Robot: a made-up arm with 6 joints. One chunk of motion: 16 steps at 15 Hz.
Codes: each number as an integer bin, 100 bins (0 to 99) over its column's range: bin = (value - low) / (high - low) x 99, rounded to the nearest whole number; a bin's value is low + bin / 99 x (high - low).
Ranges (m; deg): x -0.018..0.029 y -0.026..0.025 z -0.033..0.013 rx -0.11..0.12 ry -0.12..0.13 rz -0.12..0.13
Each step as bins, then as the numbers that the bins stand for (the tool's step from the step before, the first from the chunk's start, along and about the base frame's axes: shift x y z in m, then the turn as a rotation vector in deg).
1 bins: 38 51 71 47 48 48
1 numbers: 0.00004 0.00027 -0.00001 -0.001 0.001 0.001
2 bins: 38 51 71 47 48 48
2 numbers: 0.00004 0.00027 -0.00001 -0.001 0.001 0.001
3 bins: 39 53 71 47 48 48
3 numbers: 0.00052 0.00130 -0.00001 -0.001 0.001 0.001
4 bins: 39 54 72 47 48 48
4 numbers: 0.00052 0.00182 0.00045 -0.001 0.001 0.001
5 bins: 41 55 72 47 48 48
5 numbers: 0.00146 0.00233 0.00045 -0.001 0.001 0.001
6 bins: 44 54 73 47 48 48
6 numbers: 0.00289 0.00182 0.00092 -0.001 0.001 0.001
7 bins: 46 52 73 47 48 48
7 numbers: 0.00384 0.00079 0.00092 -0.001 0.001 0.001
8 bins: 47 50 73 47 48 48
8 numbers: 0.00431 -0.00024 0.00092 -0.001 0.001 0.001
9 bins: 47 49 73 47 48 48
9 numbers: 0.00431 -0.00076 0.00092 -0.001 0.001 0.001
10 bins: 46 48 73 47 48 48
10 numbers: 0.00384 -0.00127 0.00092 -0.001 0.001 0.001
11 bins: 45 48 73 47 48 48
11 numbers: 0.00336 -0.00127 0.00092 -0.001 0.001 0.001
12 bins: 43 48 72 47 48 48
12 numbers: 0.00241 -0.00127 0.00045 -0.001 0.001 0.001
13 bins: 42 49 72 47 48 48
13 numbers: 0.00194 -0.00076 0.00045 -0.001 0.001 0.001
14 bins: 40 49 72 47 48 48
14 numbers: 0.00099 -0.00076 0.00045 -0.001 0.001 0.001
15 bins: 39 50 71 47 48 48
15 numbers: 0.00052 -0.00024 -0.00001 -0.001 0.001 0.001
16 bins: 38 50 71 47 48 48
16 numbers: 0.00004 -0.00024 -0.00001 -0.001 0.001 0.001
